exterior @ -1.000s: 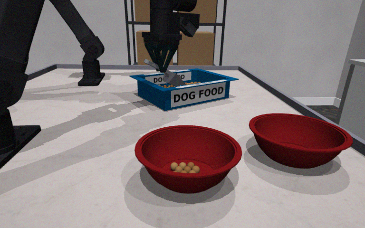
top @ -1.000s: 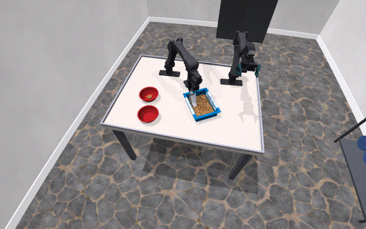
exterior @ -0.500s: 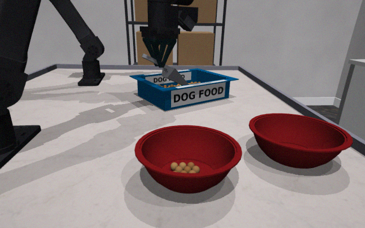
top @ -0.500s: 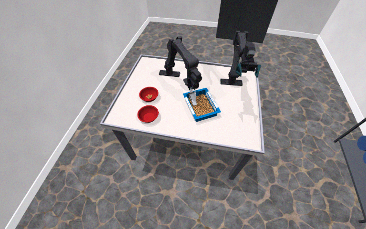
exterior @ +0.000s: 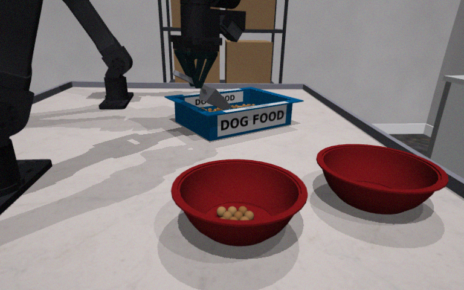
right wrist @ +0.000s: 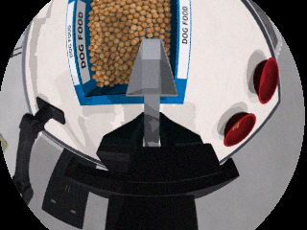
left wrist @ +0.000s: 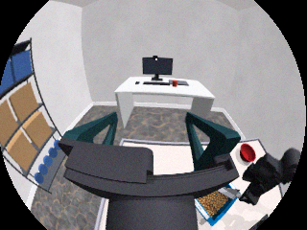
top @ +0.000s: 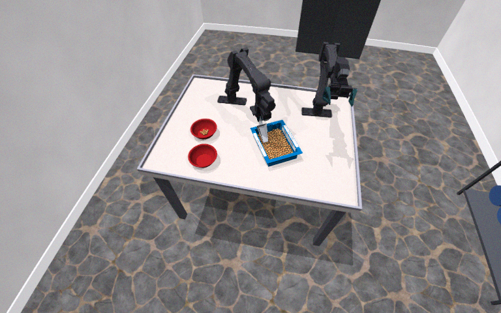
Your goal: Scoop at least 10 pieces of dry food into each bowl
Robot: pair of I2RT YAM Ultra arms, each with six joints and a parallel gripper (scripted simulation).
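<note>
My right hand is 11 cm to the right of the blue dog food box, 8 cm short of it and 7 cm above it. Round my right hand: grey scoop: 3 cm below, 3 cm ahead, 2 cm to the left.
</note>
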